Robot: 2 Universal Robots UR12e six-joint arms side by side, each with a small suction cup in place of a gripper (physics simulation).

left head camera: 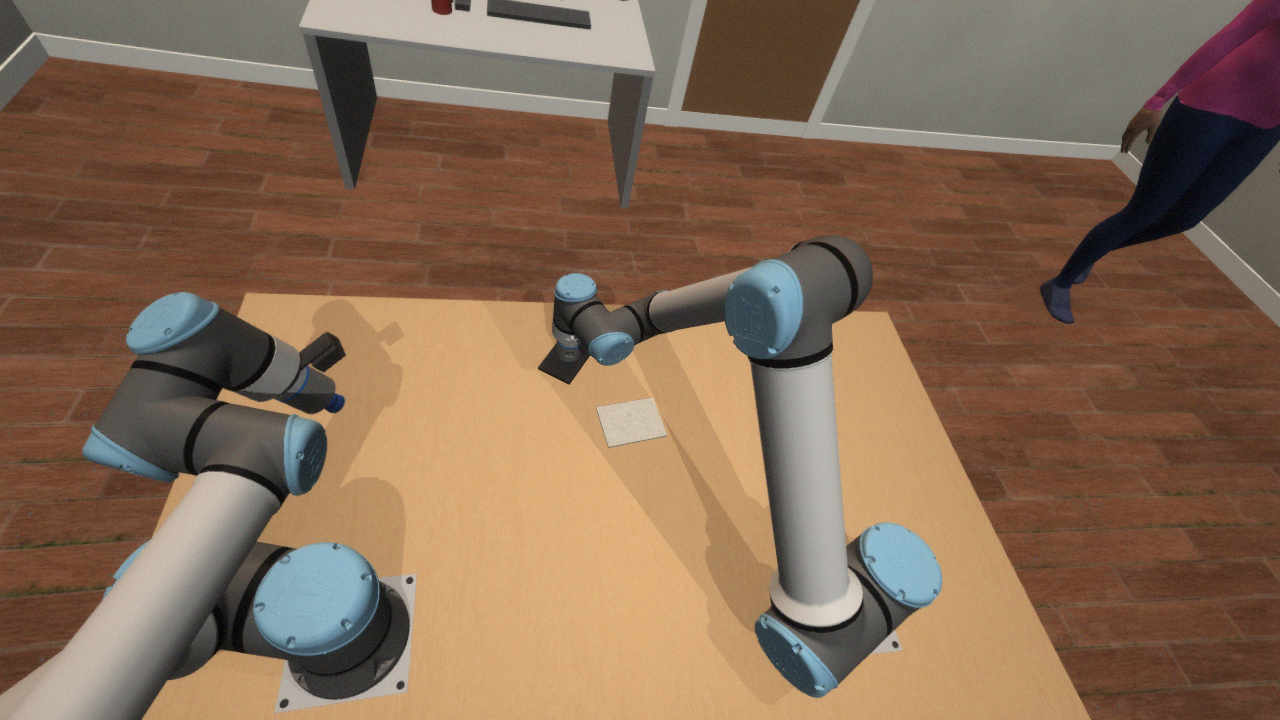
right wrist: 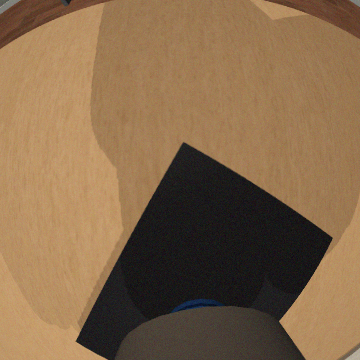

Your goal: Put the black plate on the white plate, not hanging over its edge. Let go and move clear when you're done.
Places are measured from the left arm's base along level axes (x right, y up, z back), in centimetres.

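Pixels of known places: left end effector, tool point: [left head camera: 336, 404].
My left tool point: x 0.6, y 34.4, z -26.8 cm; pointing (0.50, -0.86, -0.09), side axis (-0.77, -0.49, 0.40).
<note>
Ahead of a thing's pixels: the offset from my left tool point to its top centre. Level surfaces: height alone.
The black plate {dy -33.4, dx +42.0, dz -34.1 cm} [left head camera: 561, 365] [right wrist: 215, 225] lies flat at or very near the table surface, toward the far side. The white plate {dy -33.9, dx +56.2, dz -14.7 cm} [left head camera: 631, 422] lies flat on the table, nearer the arm bases and a little to the right of the black plate. My right gripper [left head camera: 570, 356] [right wrist: 200, 303] points down over the black plate, with its blue cup at or just above the plate's top; the contact is mostly hidden, and whether the suction holds is not visible. My left gripper [left head camera: 336, 402] is open, with nothing on its cup, raised over the table's left part.
The wooden table {dy -34.4 cm} [left head camera: 501, 537] carries both arm bases. The right arm's forearm [left head camera: 702, 300] reaches across above the table's far right part. A white desk [left head camera: 483, 40] stands beyond the table, and a person [left head camera: 1190, 170] stands at the far right.
</note>
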